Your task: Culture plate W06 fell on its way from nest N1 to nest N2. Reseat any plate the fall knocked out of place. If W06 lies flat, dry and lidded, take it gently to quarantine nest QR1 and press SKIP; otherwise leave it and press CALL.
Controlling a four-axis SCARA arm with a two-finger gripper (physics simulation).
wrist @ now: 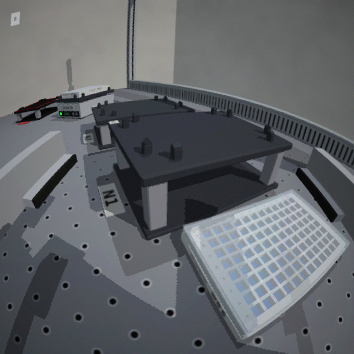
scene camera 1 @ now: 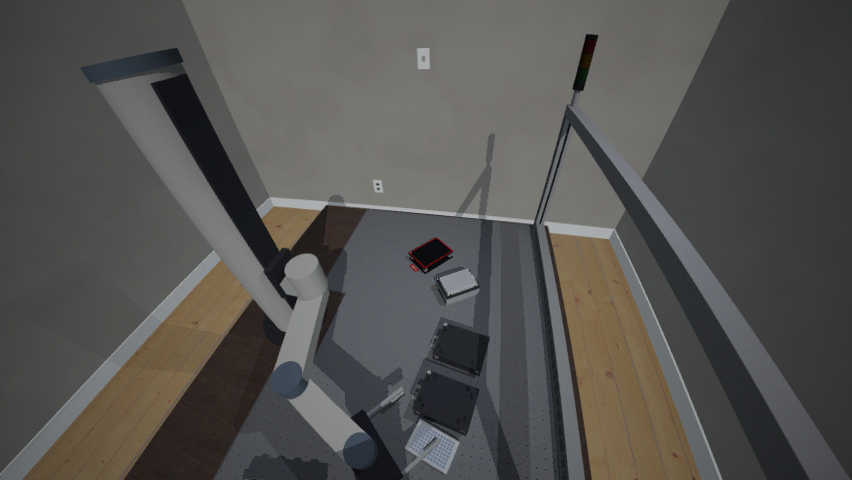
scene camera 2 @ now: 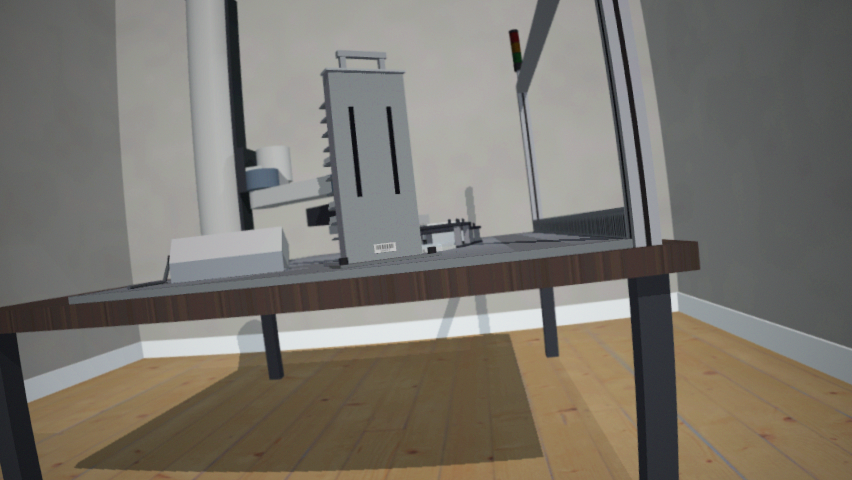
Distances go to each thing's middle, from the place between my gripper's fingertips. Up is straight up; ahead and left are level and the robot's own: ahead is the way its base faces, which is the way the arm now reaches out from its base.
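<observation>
Grey shaker (wrist: 79, 107): 4 cm below my hand, 5 cm ahead of it, 48 cm to the left of it. Signal tower (scene camera 1: 590, 41): 65 cm above my hand, 42 cm ahead of it, 95 cm to the left of it.
</observation>
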